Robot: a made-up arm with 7 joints. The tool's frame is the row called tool.
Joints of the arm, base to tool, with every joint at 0 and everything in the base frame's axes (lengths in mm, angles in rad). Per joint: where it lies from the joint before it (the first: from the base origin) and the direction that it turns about. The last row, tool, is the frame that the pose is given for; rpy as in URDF.
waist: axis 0 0 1 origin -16.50 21.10 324.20
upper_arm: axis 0 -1 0 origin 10.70 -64.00 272.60
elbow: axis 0 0 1 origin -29.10 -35.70 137.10
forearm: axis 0 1 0 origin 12.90 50.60 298.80
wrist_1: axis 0 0 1 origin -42.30 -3.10 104.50
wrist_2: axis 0 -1 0 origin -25.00 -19.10 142.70
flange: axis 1 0 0 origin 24.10 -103.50 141.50
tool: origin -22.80 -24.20 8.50 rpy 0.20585 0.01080 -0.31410
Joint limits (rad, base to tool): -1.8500..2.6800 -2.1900..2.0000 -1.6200..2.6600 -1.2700..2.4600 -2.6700..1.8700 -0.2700..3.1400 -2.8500..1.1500
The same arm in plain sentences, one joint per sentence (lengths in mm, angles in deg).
The arm has seven revolute joints in a row. What follows holds with every joint at zero, and every direction is one of the base frame's. Joint 1 sits 16.5 mm along -x and 21.1 mm along +y and 324.2 mm along +z from the base frame's origin and turns about +z, from -106.00 to 153.55 deg. Joint 2 sits 10.7 mm along +x and 64.0 mm along -y and 272.6 mm along +z from joint 1 and turns about -y, from -125.48 to 114.59 deg. Joint 3 sits 29.1 mm along -x and 35.7 mm along -y and 137.1 mm along +z from joint 2 and turns about +z, from -92.82 to 152.41 deg. Joint 4 sits 12.9 mm along +x and 50.6 mm along +y and 298.8 mm along +z from joint 3 and turns about +y, from -72.77 to 140.95 deg. Joint 5 sits 42.3 mm along -x and 3.1 mm along -y and 104.5 mm along +z from joint 4 and turns about +z, from -152.98 to 107.14 deg. Joint 6 sits 25.0 mm along -x and 19.1 mm along -y and 142.7 mm along +z from joint 5 and turns about -y, from -15.47 to 179.91 deg. Joint 7 sits 24.1 mm along +x and 103.5 mm along -y and 141.5 mm along +z from joint 6 and turns about +x, from -163.29 to 65.89 deg. The tool frame, which is the frame that the pose is given for, sits 22.8 mm along -x and 24.2 mm along -y and 8.5 mm along +z from joint 7; its axes are the base frame's turned by roll 11.79, pitch 0.62 and yaw -18.00 deg (as in URDF: about the fixed x, then y, then z).
